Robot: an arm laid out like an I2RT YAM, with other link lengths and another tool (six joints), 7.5 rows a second.
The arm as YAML. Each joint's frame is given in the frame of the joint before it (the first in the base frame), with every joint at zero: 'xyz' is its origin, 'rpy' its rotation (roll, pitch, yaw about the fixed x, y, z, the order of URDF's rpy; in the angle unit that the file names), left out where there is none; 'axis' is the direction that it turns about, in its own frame. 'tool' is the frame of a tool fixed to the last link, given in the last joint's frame.
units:
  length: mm
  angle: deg
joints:
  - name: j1
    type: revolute
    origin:
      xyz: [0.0, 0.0, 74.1]
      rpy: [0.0, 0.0, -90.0]
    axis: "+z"
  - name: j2
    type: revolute
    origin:
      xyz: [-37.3, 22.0, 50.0]
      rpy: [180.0, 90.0, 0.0]
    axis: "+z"
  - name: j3
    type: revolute
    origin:
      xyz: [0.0, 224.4, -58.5]
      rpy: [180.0, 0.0, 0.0]
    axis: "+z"
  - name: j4
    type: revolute
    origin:
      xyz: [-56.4, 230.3, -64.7]
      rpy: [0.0, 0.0, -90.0]
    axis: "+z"
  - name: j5
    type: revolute
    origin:
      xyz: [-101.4, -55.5, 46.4]
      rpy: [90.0, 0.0, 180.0]
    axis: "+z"
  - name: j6
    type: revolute
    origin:
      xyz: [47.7, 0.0, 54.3]
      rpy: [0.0, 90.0, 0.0]
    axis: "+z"
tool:
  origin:
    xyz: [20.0, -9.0, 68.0]
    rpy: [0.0, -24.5, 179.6]
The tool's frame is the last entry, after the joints.
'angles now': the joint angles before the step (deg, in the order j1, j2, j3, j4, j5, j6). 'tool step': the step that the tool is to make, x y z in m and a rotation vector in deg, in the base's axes. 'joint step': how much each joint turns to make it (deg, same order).
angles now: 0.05, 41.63, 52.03, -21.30, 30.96, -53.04
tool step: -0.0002, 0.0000, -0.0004, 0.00, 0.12, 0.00
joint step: 0.00, -0.03, 0.00, -0.15, 0.00, 0.00
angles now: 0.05, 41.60, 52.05, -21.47, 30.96, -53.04
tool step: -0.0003, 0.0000, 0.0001, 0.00, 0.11, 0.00
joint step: 0.00, 0.00, 0.13, -0.24, 0.00, 0.00
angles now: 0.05, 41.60, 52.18, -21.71, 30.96, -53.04
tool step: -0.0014, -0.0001, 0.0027, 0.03, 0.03, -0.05
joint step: 0.00, 0.00, 0.76, -0.82, 0.04, 0.04
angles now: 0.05, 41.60, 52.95, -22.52, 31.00, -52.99
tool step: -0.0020, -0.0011, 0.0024, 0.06, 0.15, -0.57
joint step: -0.01, 0.01, 0.85, -1.09, 0.54, 0.20
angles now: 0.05, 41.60, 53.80, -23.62, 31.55, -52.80
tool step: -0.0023, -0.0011, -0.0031, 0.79, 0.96, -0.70
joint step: -0.01, 0.01, 0.53, -2.05, 0.51, 1.08
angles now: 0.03, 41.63, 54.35, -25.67, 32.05, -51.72
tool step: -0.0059, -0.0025, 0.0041, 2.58, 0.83, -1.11
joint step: -0.49, 0.63, 3.39, -5.26, -0.03, 3.13
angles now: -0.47, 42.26, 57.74, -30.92, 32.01, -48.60
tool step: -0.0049, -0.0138, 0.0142, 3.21, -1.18, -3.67
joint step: -3.02, 1.89, 4.97, -4.07, -0.26, 3.89
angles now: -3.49, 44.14, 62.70, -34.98, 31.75, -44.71
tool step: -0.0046, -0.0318, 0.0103, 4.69, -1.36, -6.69
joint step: -7.69, 3.36, 5.17, -3.60, -2.39, 5.00
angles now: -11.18, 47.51, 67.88, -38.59, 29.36, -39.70
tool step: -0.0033, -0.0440, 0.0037, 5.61, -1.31, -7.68
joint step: -10.52, 5.23, 4.98, -2.37, -4.59, 5.02
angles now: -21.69, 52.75, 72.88, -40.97, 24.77, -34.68
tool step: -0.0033, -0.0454, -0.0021, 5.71, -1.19, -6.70
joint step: -9.82, 6.33, 4.80, -1.61, -5.03, 4.35
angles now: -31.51, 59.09, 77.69, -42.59, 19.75, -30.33
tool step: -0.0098, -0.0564, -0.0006, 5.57, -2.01, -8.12
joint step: -10.44, 8.35, 6.83, -1.50, -4.53, 4.31
